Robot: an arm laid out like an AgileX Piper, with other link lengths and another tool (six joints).
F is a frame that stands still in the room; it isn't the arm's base.
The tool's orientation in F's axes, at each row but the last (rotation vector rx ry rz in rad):
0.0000, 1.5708, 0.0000
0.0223, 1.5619, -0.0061
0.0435, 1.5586, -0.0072
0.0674, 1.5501, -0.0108
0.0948, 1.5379, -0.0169
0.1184, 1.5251, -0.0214
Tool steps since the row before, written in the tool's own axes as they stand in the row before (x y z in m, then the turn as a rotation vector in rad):
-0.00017, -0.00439, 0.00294, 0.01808, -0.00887, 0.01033
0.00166, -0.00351, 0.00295, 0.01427, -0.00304, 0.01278
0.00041, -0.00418, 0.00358, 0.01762, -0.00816, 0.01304
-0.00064, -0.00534, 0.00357, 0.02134, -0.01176, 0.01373
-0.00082, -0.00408, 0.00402, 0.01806, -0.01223, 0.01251
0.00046, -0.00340, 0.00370, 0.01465, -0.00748, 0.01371
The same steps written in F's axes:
0.00294, -0.00439, 0.00017, 0.01033, -0.00887, -0.01808
0.00290, -0.00355, -0.00167, 0.01285, -0.00313, -0.01419
0.00345, -0.00428, -0.00047, 0.01299, -0.00817, -0.01765
0.00329, -0.00553, 0.00051, 0.01358, -0.01167, -0.02149
0.00369, -0.00439, 0.00073, 0.01222, -0.01221, -0.01828
0.00340, -0.00369, -0.00052, 0.01367, -0.00780, -0.01452

